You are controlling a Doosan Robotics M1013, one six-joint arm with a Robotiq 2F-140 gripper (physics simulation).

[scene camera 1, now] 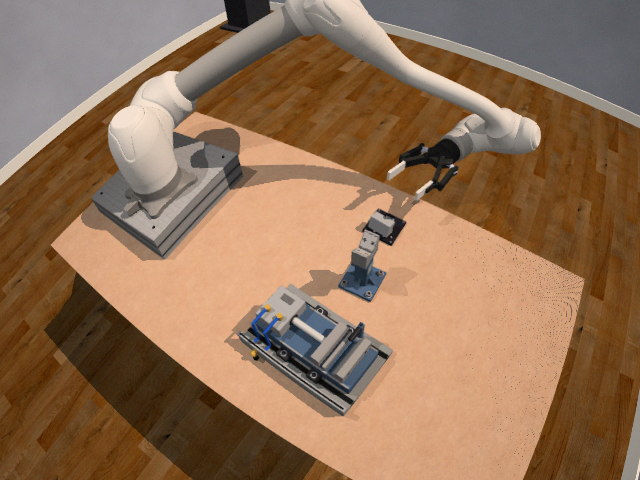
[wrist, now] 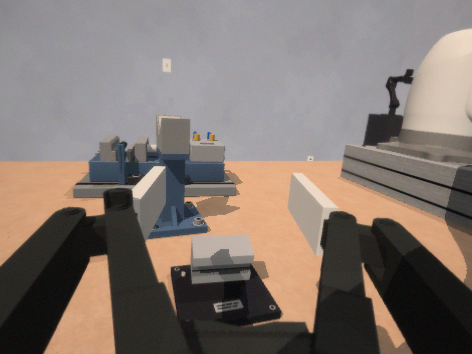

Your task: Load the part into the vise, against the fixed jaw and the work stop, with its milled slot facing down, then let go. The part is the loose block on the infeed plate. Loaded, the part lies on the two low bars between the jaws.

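Seen in the pictures: gripper, fingertip midpoint: [scene camera 1: 402, 186] [wrist: 228, 187]; arm's base at its link origin: [scene camera 1: 160, 187] [wrist: 431, 156].
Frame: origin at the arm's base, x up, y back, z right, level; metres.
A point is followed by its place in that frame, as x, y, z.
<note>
The part, a light grey block [scene camera 1: 381, 224] {-0.044, -0.579, -0.282} [wrist: 222, 250] {-0.044, -0.575, -0.305}, rests on the black infeed plate [scene camera 1: 395, 233] {-0.081, -0.613, -0.305} [wrist: 197, 300] {-0.081, -0.600, -0.327}. In the wrist view a dark slot runs lengthwise along its side that faces the gripper. My gripper [scene camera 1: 404, 186] {0.040, -0.586, -0.362} [wrist: 228, 187] {0.040, -0.586, -0.362} is open and empty, above and back from the part, on the side away from the vise; its white finger pads are wider apart than the block. The vise [scene camera 1: 298, 342] {-0.029, -0.615, 0.103} [wrist: 207, 171] {-0.046, -0.544, 0.017} holds no part. Its end jaw [scene camera 1: 354, 360] and rod-side jaw [scene camera 1: 330, 345] stand apart, with the upright work stop [scene camera 1: 360, 330] {0.005, -0.713, 0.013} [wrist: 121, 162] {-0.025, -0.707, -0.003} at one side. The low bars are hard to make out.
A blue stand [scene camera 1: 363, 279] {-0.051, -0.631, -0.122} [wrist: 172, 187] {-0.026, -0.619, -0.153} topped with grey angled blocks rises between the infeed plate and the vise, close to the plate. Blue hoses [scene camera 1: 262, 325] stick up at the vise's cylinder end. The robot's grey base [scene camera 1: 201, 206] {-0.045, -0.130, -0.045} [wrist: 400, 175] {-0.035, -0.129, -0.052} is on the table's far side.
</note>
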